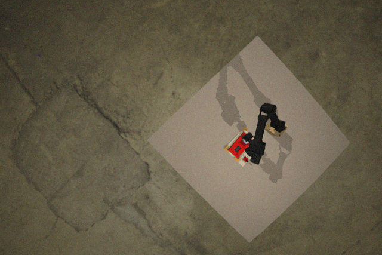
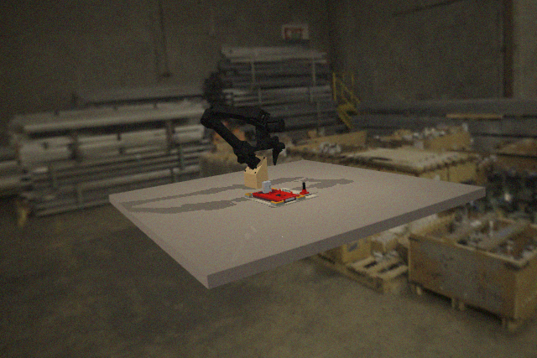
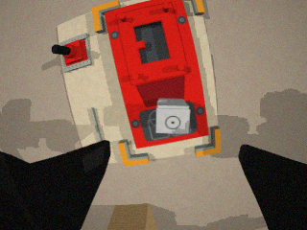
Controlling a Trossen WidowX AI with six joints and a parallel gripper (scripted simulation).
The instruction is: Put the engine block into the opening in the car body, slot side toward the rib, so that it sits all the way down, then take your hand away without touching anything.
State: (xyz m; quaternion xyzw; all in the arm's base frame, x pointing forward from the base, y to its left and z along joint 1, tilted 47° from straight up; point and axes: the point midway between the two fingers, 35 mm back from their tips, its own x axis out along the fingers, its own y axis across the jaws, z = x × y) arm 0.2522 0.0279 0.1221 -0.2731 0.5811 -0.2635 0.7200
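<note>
My gripper tip is now 90 mm above the grey engine block. The rest, counted from my gripper tip: cream base plate (50 mm ahead, 40 mm to the left, 130 mm below).
</note>
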